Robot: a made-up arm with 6 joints.
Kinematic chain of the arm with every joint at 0, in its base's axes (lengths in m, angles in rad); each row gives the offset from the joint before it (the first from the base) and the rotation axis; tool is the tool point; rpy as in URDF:
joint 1: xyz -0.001 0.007 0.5 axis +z
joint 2: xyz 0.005 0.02 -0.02 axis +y
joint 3: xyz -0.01 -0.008 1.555 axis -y
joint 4: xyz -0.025 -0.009 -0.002 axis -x
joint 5: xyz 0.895 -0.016 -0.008 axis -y
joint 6: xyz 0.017 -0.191 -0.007 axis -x
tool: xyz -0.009 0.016 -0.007 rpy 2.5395 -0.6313 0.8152
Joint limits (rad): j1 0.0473..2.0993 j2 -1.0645..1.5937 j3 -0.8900..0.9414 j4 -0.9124..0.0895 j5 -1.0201..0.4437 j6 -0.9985..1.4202
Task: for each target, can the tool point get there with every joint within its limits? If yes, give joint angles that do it. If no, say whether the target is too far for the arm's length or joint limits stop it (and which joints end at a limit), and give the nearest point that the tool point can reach.
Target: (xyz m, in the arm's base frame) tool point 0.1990 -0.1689 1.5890
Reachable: yes | joints 1.8978 -0.8039 -0.5977 -0.6732 0.0796 0.4810
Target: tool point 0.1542 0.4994 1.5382
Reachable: yes | joints 1.5769 -0.1611 -0.6108 -0.5174 0.1100 -0.7312
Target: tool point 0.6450 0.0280 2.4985
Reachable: yes | joints 0.3055 -0.0753 0.5704 -0.2781 -0.1257 -0.1642
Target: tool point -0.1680 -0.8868 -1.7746
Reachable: no: joint limits stop it (at a limit: joint 1, joint 2, joint 4, joint 5, joint 6) | nearest point 1.0159 -0.1551 -0.2408 | short by 2.071 m
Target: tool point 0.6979 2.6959 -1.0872
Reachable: no: too far | nearest point 0.5332 2.0623 -0.2577 | short by 1.057 m
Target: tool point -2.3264 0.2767 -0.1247
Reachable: no: joint limits stop it (at a limit: joint 1, joint 4) | nearest point -0.6293 1.2677 -0.1247 | short by 1.965 m
